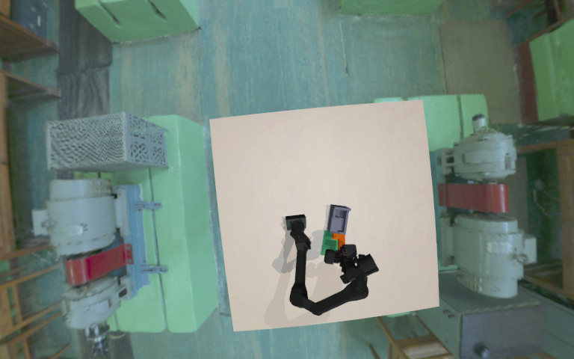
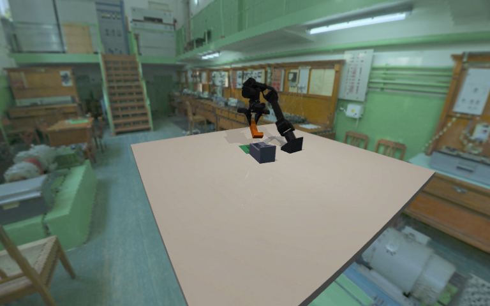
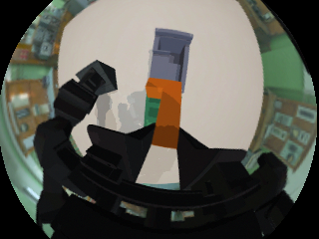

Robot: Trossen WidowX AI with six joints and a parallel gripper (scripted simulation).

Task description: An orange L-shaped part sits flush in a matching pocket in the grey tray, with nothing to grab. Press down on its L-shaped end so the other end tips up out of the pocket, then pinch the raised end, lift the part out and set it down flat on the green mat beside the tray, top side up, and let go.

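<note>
My gripper tip is 40 mm to the right of the orange L-shaped part and 30 mm above it. Round my gripper tip: green mat: 10 mm behind, 20 mm to the right, 170 mm below.
</note>
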